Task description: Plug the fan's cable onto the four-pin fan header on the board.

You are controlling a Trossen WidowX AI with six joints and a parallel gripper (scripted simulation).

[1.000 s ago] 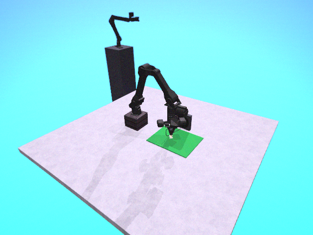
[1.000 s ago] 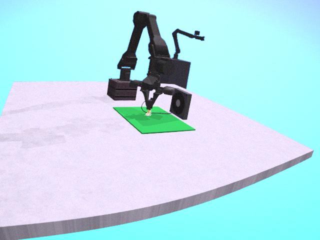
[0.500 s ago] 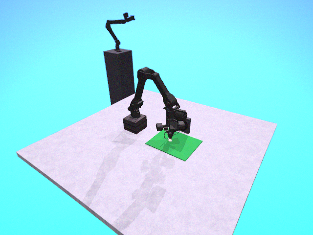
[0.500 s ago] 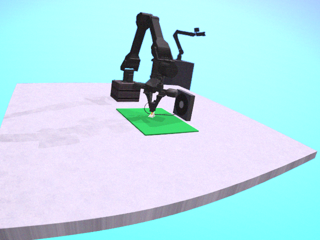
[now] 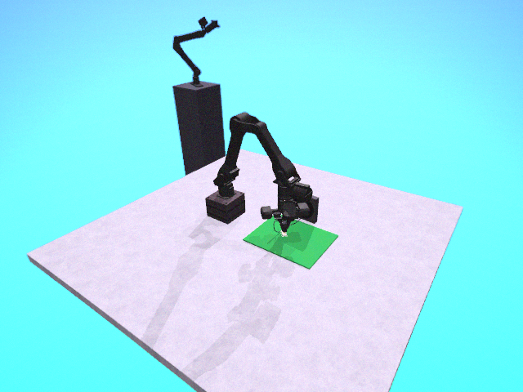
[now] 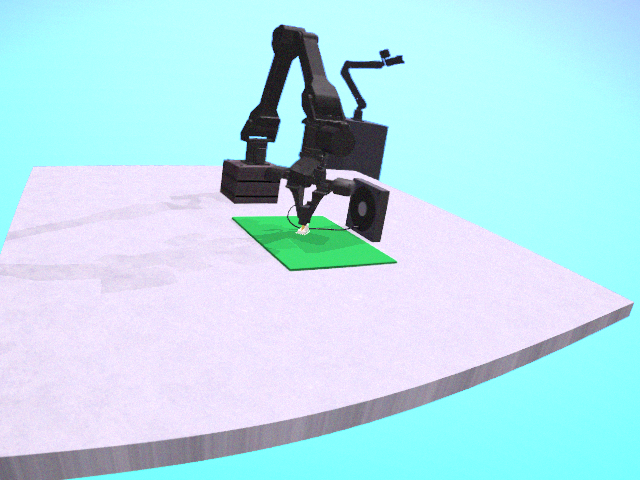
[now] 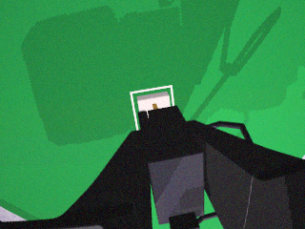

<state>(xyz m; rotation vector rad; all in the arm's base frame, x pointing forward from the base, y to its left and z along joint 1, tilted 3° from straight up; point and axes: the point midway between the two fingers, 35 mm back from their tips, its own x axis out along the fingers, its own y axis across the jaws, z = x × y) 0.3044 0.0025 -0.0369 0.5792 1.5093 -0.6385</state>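
The white four-pin fan header lies 1 cm behind my gripper tip, 1 cm to the left of it and 4 cm below it. The rest, counted from my gripper tip: dark fan plug: 1 cm behind, 1 cm to the left, 1 cm above; green board: 3 cm ahead, 5 cm below; black fan: 16 cm to the left, 2 cm above.
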